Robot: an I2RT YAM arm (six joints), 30 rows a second.
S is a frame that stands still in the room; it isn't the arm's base.
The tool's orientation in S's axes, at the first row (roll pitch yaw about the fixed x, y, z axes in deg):
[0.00 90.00 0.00]
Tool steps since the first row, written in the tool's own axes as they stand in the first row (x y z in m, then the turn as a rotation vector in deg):
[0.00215 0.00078 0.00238 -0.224 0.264 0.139]
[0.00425 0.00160 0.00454 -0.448 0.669 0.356]
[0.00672 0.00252 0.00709 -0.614 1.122 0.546]
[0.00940 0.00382 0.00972 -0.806 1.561 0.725]
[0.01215 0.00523 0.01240 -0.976 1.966 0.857]
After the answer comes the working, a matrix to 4 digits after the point.
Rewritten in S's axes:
[0.00238 0.00078 -0.00215 0.139 0.264 0.224]
[0.00454 0.00160 -0.00425 0.356 0.669 0.448]
[0.00709 0.00252 -0.00672 0.546 1.122 0.614]
[0.00972 0.00382 -0.00940 0.725 1.561 0.806]
[0.01240 0.00523 -0.01215 0.857 1.966 0.976]

The tool's axes in the first row as the columns of a matrix, in S's axes (rounded; the answer above uses it unrounded):
[0.0000 0.0000 1.0000]
[0.0000 1.0000 0.0000]
[-1.0000 0.0000 0.0000]

